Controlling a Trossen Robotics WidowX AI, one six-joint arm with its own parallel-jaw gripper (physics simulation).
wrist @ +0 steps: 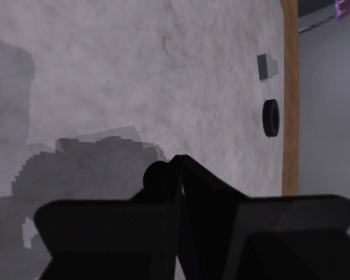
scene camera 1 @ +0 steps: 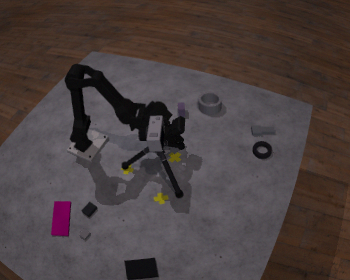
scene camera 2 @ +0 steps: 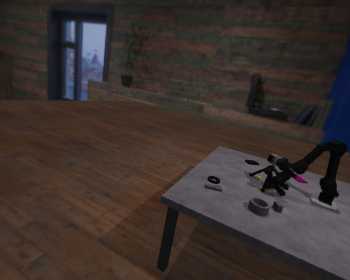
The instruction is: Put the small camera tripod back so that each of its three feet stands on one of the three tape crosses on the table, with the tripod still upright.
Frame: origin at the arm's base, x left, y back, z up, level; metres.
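Seen in the pictures: gripper, fingertip midpoint: (wrist: 181, 160) (scene camera 1: 183, 140) (scene camera 2: 262, 189); arm's base, origin of the base link: (scene camera 1: 83, 144) (scene camera 2: 324, 201).
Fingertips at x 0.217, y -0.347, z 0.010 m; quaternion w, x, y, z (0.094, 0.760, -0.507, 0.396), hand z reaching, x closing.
Offsets run from my fingertips to a thing's middle. "pt": to the spot under its first point.
The small camera tripod {pt dx -0.169, dy -0.010, dz +0.199 m} (scene camera 1: 154, 132) (scene camera 2: 274, 159) stands upright with its grey head up, on splayed black legs. In scene camera 1, its left foot {pt dx -0.210, dy +0.118, dz -0.003 m} (scene camera 1: 125, 165) overlaps the upper edge of the left yellow tape cross {dx -0.209, dy +0.114, dz -0.023 m} (scene camera 1: 128, 170). Its front foot {pt dx -0.213, dy -0.120, dz -0.006 m} (scene camera 1: 179, 194) is right of the front tape cross {dx -0.251, dy -0.067, dz -0.023 m} (scene camera 1: 160, 198). The third foot is hidden behind my gripper there; the rear tape cross {dx -0.069, dy -0.005, dz -0.023 m} (scene camera 1: 175, 157) shows below the gripper. My gripper (wrist: 181, 160) is shut and empty, low beside the tripod on its far side. A round black foot {pt dx -0.012, dy +0.013, dz -0.009 m} (wrist: 156, 175) shows just left of the fingertips in the wrist view.
Behind the gripper are a purple block {dx +0.148, dy +0.103, dz -0.003 m} (scene camera 1: 181, 109) (scene camera 2: 277, 206) and a grey round cup {dx +0.242, dy +0.019, dz +0.001 m} (scene camera 1: 210, 104) (scene camera 2: 258, 206). A grey piece {dx +0.228, dy -0.247, dz -0.016 m} (scene camera 1: 263, 130) (wrist: 266, 67) and black ring {dx +0.127, dy -0.286, dz -0.016 m} (scene camera 1: 262, 150) (wrist: 271, 118) lie right. A magenta slab {dx -0.540, dy +0.186, dz -0.019 m} (scene camera 1: 61, 218), small black block {dx -0.440, dy +0.116, dz -0.016 m} (scene camera 1: 89, 209) and black slab {dx -0.527, dy -0.178, dz -0.016 m} (scene camera 1: 141, 268) lie in front.
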